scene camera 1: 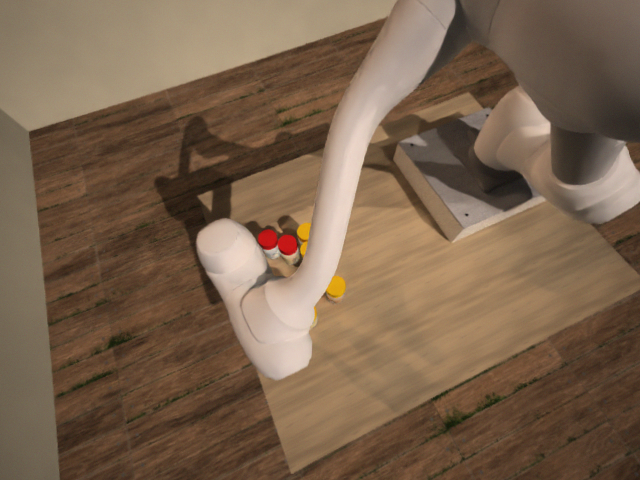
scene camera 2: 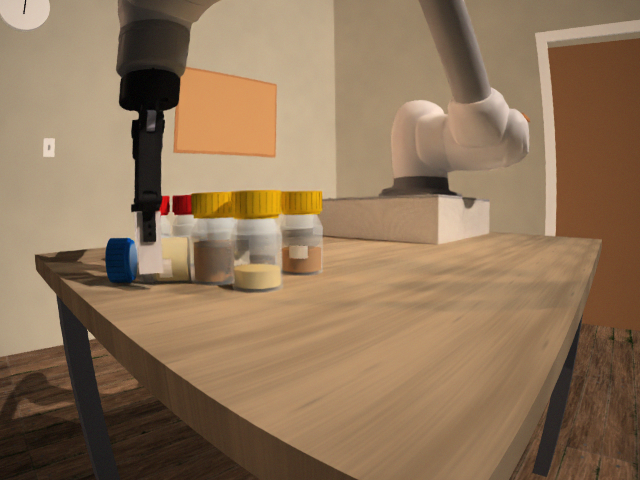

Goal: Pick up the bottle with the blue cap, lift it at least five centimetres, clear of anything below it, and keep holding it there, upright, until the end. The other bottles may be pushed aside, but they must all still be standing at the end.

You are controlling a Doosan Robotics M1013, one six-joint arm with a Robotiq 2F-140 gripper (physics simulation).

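Where they show: gripper, fingertip midpoint: (scene camera 2: 148, 266); arm's base, origin of the base link: (scene camera 1: 492, 163).
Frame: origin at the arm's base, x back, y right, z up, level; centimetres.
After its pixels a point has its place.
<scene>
The bottle with the blue cap (scene camera 2: 122, 260) @[x -84.2, y -11.5, z -6.4 cm] lies on its side near the table's left end in scene camera 2, with its pale-yellow contents showing behind the finger. In scene camera 1 the arm hides it. My gripper (scene camera 2: 150, 257) @[x -80.8, y -11.7, z -7.5 cm] is open and points straight down at the lying bottle, seen edge-on, with the near fingertip low in front of the bottle's neck area. The far finger is hidden. In scene camera 1 the arm covers the gripper. Upright beside the lying bottle are yellow-capped bottles (scene camera 2: 212, 250) @[x -74.8, y -17.2, z -5.6 cm] (scene camera 2: 256, 253) @[x -73.2, y -23.5, z -5.5 cm] (scene camera 2: 301, 242) @[x -63.5, y -19.8, z -5.4 cm] and red-capped bottles (scene camera 1: 268, 239) @[x -73.9, y 2.3, z 0.9 cm] (scene camera 1: 287, 245) @[x -69.5, y -1.6, z 0.9 cm] (scene camera 2: 183, 204) @[x -71.3, y -2.8, z -0.5 cm].
In scene camera 1, yellow caps (scene camera 1: 336, 286) @[x -61.5, y -18.1, z 0.9 cm] (scene camera 1: 305, 231) @[x -63.2, y 0.5, z 0.9 cm] show beside my forearm (scene camera 1: 338, 206) @[x -62.2, y -18.5, z 44.4 cm]. The robot's base block (scene camera 1: 429, 196) @[x -21.7, y -1.2, z -4.0 cm] (scene camera 2: 382, 219) @[x -21.6, y -1.9, z -4.9 cm] stands farther along the wooden table (scene camera 1: 439, 310) @[x -35.5, y -33.4, z -9.6 cm] (scene camera 2: 387, 335) @[x -74.9, y -40.9, z -9.6 cm]. The lying bottle is close to the table edge.
</scene>
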